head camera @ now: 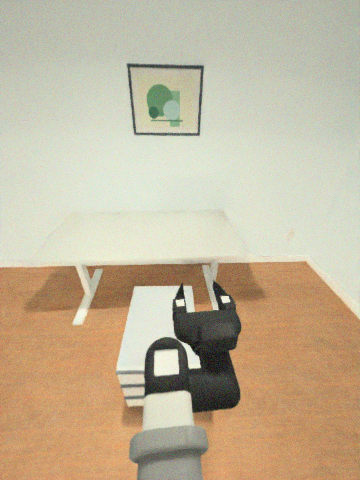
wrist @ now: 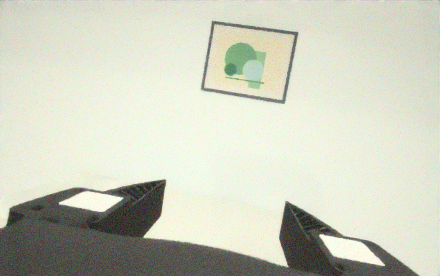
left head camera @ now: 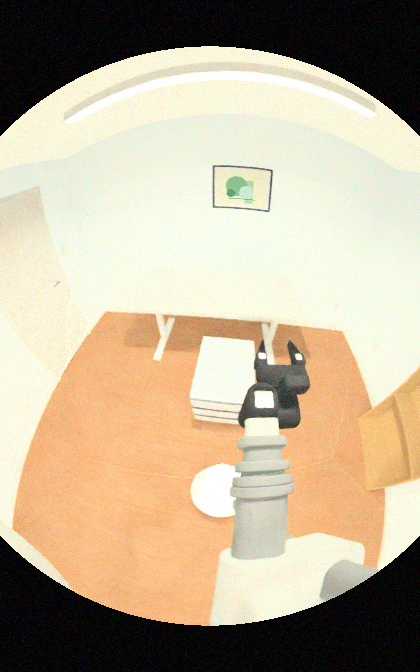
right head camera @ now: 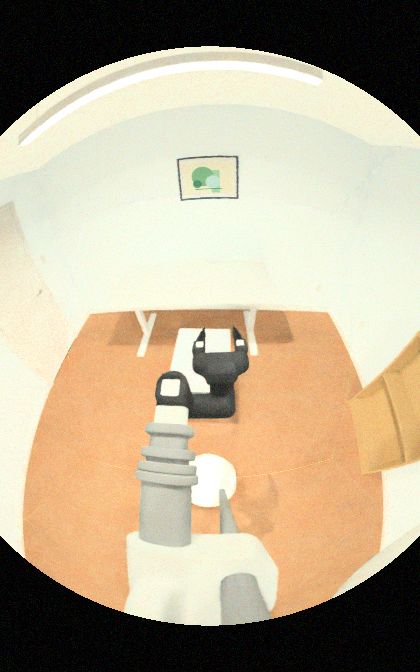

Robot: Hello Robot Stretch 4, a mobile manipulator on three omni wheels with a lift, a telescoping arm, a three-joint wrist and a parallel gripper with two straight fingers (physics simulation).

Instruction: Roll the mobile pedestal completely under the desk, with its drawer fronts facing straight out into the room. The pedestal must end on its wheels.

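The white pedestal [head camera: 150, 325] [left head camera: 225, 370] [right head camera: 182, 360] stands upright on the floor in front of the white desk [head camera: 150, 237] [left head camera: 215, 295] [right head camera: 190, 285] [wrist: 215, 225]. Its drawer fronts [head camera: 131, 387] [left head camera: 216, 409] face the robot, away from the desk. Its far end is near the desk's front edge, between the leg lines. The wheels are not visible. My gripper [head camera: 198, 290] [left head camera: 276, 345] [right head camera: 219, 331] [wrist: 222, 208] is open and empty, raised over the right part of the pedestal and pointing at the desk. The wrist hides part of the pedestal.
The desk's left foot [head camera: 87, 303] and right foot [head camera: 210, 287] reach out on the floor. A white round disc [left head camera: 212, 490] [right head camera: 212, 480] shows below the arm. A tan shelf unit [left head camera: 382, 450] [right head camera: 375, 435] stands at the right. A framed picture [head camera: 140, 75] hangs on the back wall.
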